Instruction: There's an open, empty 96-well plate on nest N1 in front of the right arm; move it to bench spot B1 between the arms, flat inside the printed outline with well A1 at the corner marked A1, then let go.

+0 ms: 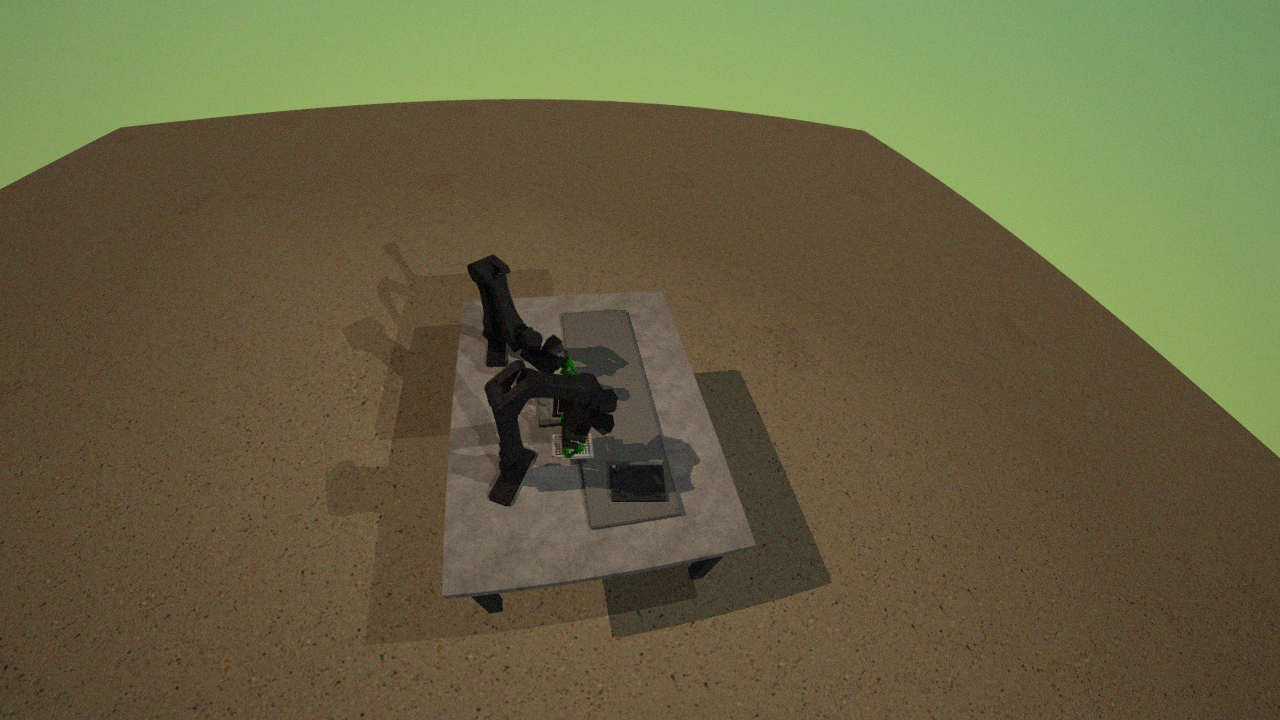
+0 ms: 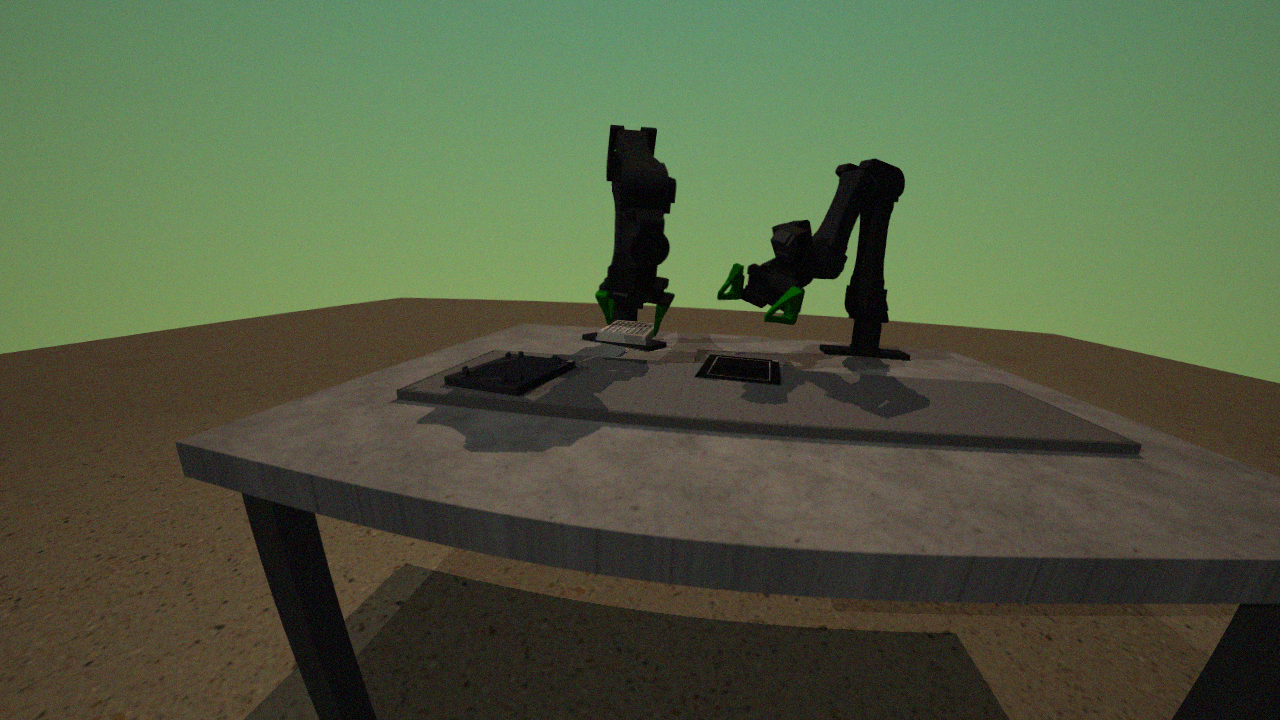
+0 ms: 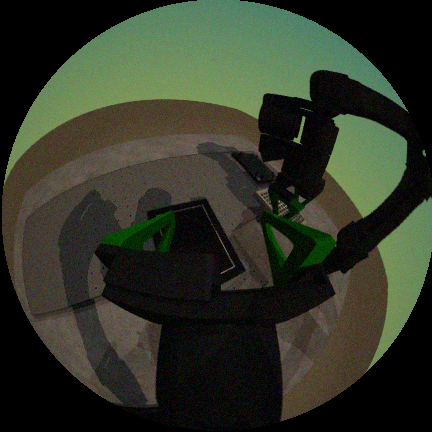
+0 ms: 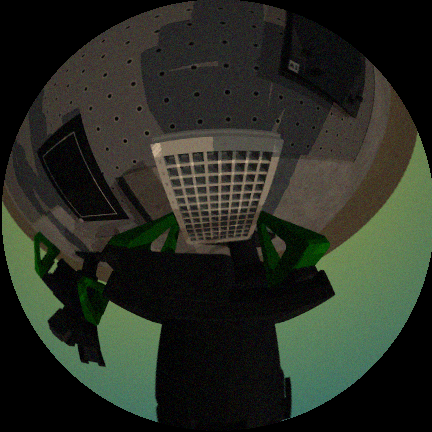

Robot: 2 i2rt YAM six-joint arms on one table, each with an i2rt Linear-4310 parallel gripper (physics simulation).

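Frame: origin at the left arm's base, x right, y ahead, z up, level; metres.
Seen in the pictures: left gripper, fingertip midpoint: [image 2: 740, 306] [image 3: 217, 214] [image 4: 53, 255]; right gripper, fingertip midpoint: [image 1: 566, 446] [image 2: 632, 330] [image 3: 286, 215] [image 4: 217, 214]; left arm's base, link origin: [image 1: 497, 347] [image 2: 863, 353] [image 4: 91, 255]; right arm's base, link origin: [image 1: 512, 475].
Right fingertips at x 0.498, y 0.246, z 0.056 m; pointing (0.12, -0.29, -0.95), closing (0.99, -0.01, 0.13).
Note:
Offsets run from my right fingertips to a thing's top centre. "spot": to the spot under its first point. Level surfaces: height alone.
My right gripper [image 1: 575, 445] [image 2: 633, 313] [image 4: 217, 214] [image 3: 286, 215] points straight down and is shut on the white 96-well plate @[dz +0.013, dx +0.001, dy +0.019 m] [image 4: 217, 181] [image 2: 626, 333] [image 1: 563, 446] [image 3: 264, 196]. It holds the plate level, low over the table near the mat's edge. The black nest N1 @[dz -0.021, dx +0.130, dy +0.211 m] [image 2: 510, 370] [image 1: 637, 482] [image 4: 322, 60] [image 3: 254, 165] stands empty on the mat, with an A1 label at one corner. Bench spot B1 @[spot: dz -0.041, dx -0.195, dy +0.054 m] [image 2: 739, 367] [image 3: 197, 233] [image 4: 76, 177], a black rectangle with a white outline, is bare. My left gripper [image 2: 759, 295] [image 1: 569, 365] [image 3: 217, 214] [image 4: 53, 255] is open and empty, hanging above B1.
A grey perforated mat @[dz -0.043 m] [image 2: 895, 412] [image 1: 617, 330] [image 3: 80, 209] [image 4: 120, 80] lies along the grey table @[dz -0.056 m] [image 2: 716, 502] [image 1: 536, 537]. Both arm bases stand at the table's edge beside the mat. Brown floor lies all around.

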